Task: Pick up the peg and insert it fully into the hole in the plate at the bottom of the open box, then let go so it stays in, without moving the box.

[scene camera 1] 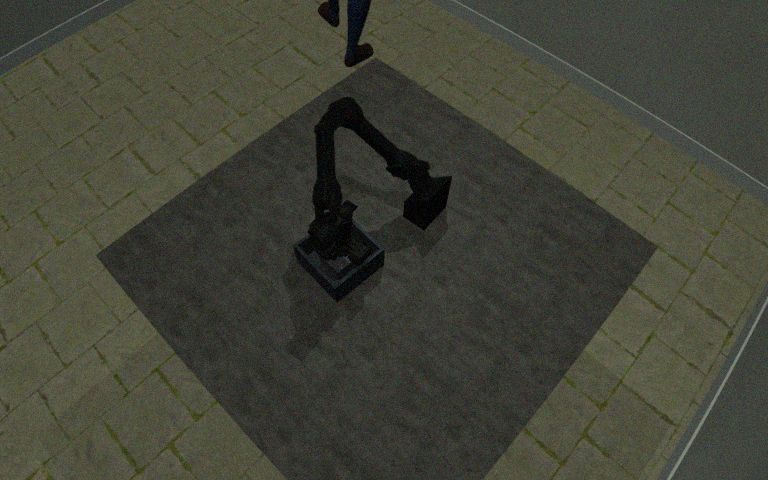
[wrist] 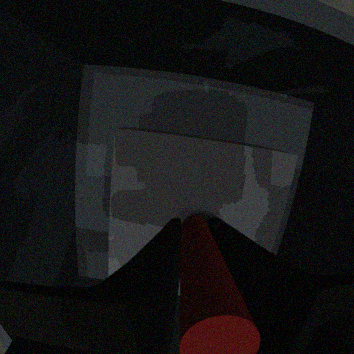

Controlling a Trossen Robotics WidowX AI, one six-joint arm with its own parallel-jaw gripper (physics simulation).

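Seen in the pictures: gripper, fingertip midpoint: (scene camera 1: 339, 254) (wrist: 194, 225); arm's base, link origin: (scene camera 1: 426, 190).
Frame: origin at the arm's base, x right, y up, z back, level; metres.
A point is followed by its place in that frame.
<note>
The open box (scene camera 1: 362, 273) @(x 0.003, y -0.070, z -0.317 m) (wrist: 120, 100) @(x 0.055, y -0.120, z -0.378 m) stands on the dark mat, with the gripper down inside it. The light grey plate (wrist: 170, 170) @(x 0.086, y -0.070, z -0.338 m) lies on the box floor, partly shaded. The red peg (wrist: 210, 280) @(x 0.093, y -0.008, z -0.327 m) shows between the fingers in the wrist view, its near end low in the view and its far end at the dark edge of the hole in the plate. My gripper (scene camera 1: 339, 254) @(x 0.096, y -0.066, z -0.311 m) (wrist: 194, 225) @(x 0.096, y -0.066, z -0.311 m) is shut on the peg, its fingertips close above the plate. The fingers cover most of the hole, and how deep the peg sits is hidden. The peg cannot be made out in the scene view.
The box walls stand around the gripper, with a rim at the top right of the wrist view. The dark arm base (scene camera 1: 427, 206) @(x -0.038, y 0.006, z -0.052 m) stands behind and right of the box on the dark mat (scene camera 1: 453, 339) @(x -0.316, y -0.127, z -0.305 m). A person's legs (scene camera 1: 356, 25) show past the mat's far corner.
</note>
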